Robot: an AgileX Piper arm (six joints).
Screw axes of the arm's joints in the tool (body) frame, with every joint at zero. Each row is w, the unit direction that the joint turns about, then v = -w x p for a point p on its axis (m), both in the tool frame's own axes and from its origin. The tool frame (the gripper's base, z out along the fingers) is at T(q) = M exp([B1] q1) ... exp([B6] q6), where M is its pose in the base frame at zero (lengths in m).
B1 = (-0.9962, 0, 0.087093, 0, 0.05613, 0)
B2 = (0, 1, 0, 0.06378, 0, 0.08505)
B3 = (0, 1, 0, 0.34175, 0, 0.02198)
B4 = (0, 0, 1, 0, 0, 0)
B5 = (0, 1, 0, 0.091, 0, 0)
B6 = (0, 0, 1, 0, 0, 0)
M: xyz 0.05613 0 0.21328 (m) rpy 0 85.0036 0 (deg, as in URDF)
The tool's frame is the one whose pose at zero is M.
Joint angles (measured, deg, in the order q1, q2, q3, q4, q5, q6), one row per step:
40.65 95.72 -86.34 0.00 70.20 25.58
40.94 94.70 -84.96 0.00 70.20 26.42
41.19 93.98 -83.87 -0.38 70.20 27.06
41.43 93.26 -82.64 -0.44 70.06 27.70
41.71 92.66 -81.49 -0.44 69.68 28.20
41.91 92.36 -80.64 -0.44 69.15 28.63
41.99 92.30 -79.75 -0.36 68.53 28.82
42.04 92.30 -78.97 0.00 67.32 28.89
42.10 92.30 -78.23 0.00 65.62 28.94
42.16 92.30 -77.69 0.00 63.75 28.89
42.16 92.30 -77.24 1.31 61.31 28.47
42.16 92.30 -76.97 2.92 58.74 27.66
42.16 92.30 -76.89 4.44 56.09 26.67
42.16 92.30 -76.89 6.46 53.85 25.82
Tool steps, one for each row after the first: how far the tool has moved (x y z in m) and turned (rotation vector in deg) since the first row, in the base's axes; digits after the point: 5 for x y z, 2 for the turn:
-0.00527 -0.00228 -0.00059 -0.07 0.42 -0.52
-0.00893 -0.00428 -0.00161 -0.47 0.55 -0.86
-0.01286 -0.00601 -0.00329 -0.64 0.89 -1.23
-0.01633 -0.00695 -0.00522 -0.66 1.10 -1.43
-0.01825 -0.00714 -0.00737 -0.59 1.19 -1.64
-0.01919 -0.00722 -0.01105 -0.64 1.42 -1.75
-0.01938 -0.00629 -0.01430 -0.07 1.36 -1.81
-0.01867 -0.00519 -0.01716 0.60 0.67 -1.79
-0.01752 -0.00369 -0.01894 1.49 -0.31 -1.67
-0.01664 -0.00043 -0.01993 3.70 -0.98 -1.52
-0.01559 0.00340 -0.01980 6.23 -1.79 -1.13
-0.01406 0.00733 -0.01848 8.82 -2.94 -0.63
-0.01326 0.01132 -0.01677 11.55 -3.55 -0.46

